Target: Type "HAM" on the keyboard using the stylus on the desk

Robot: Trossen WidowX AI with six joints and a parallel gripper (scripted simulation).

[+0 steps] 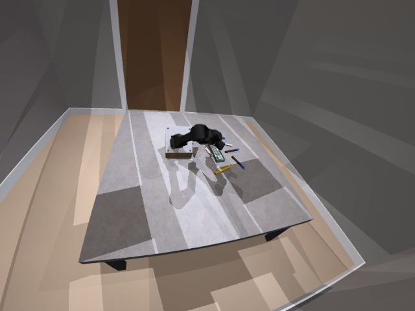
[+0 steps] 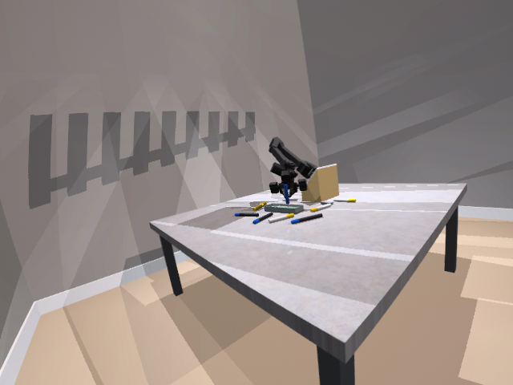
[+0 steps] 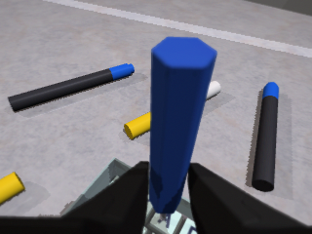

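Now: the M key 120 mm to the right of my gripper tip and 60 mm below it. From my gripper tip the other things lie so: blue stylus (20 mm below).
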